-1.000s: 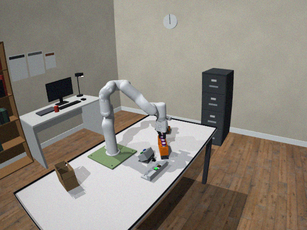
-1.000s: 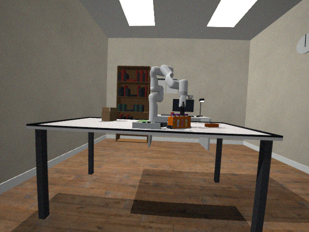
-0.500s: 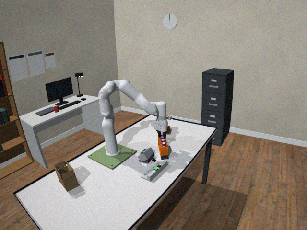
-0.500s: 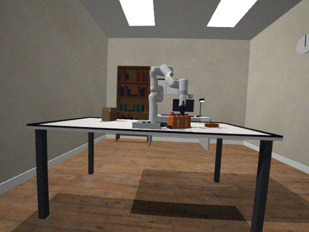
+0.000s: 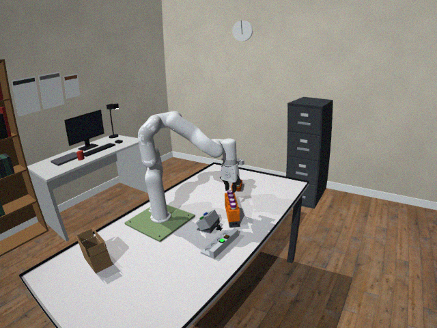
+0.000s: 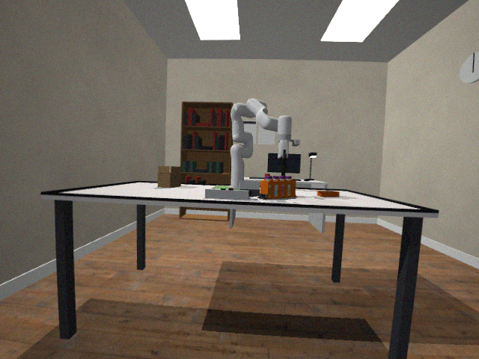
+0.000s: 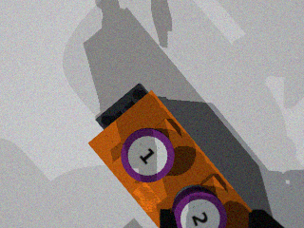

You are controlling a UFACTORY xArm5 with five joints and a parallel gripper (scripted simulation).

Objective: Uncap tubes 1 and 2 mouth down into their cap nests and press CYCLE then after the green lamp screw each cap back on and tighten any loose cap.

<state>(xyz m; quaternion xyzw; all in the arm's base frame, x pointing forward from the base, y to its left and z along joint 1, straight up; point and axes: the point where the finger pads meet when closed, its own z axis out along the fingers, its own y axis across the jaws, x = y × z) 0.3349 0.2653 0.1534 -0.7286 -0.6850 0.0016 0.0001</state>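
The purple cap marked 2 lies 5 cm below my hand. From my hand the other things lie so: purple cap marked 1: 5 cm below, 4 cm to the left, 3 cm behind; then cap 4: 8 cm to the right, 6 cm ahead, 5 cm below; then blue cycle key: 17 cm to the right, 10 cm below, 7 cm behind.
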